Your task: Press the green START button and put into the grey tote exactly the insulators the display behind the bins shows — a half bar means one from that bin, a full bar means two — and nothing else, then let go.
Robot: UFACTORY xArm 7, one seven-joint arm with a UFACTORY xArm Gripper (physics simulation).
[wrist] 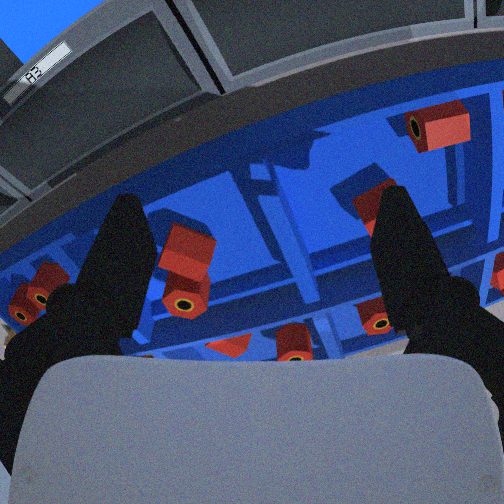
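Observation:
My gripper point(260, 197) is open, its two black fingers spread wide above a blue bin point(300, 215) with raised dividers. Nothing is between the fingers. Several red hexagonal insulators with yellow-ringed bores lie in the bin: a stacked pair point(186, 272) just right of the left finger, one point(438, 125) at the upper right, one point(369, 202) partly hidden behind the right finger, a pair point(36, 295) at the far left, and others point(295, 342) near my grey wrist housing. The tote, the START button and the display bars are not in view.
A dark grey rim point(280, 100) runs along the far side of the blue bin. Beyond it are dark panels in grey frames point(320, 35), one with a small white label point(45, 67) at the upper left. My wrist housing point(250, 430) blocks the lower view.

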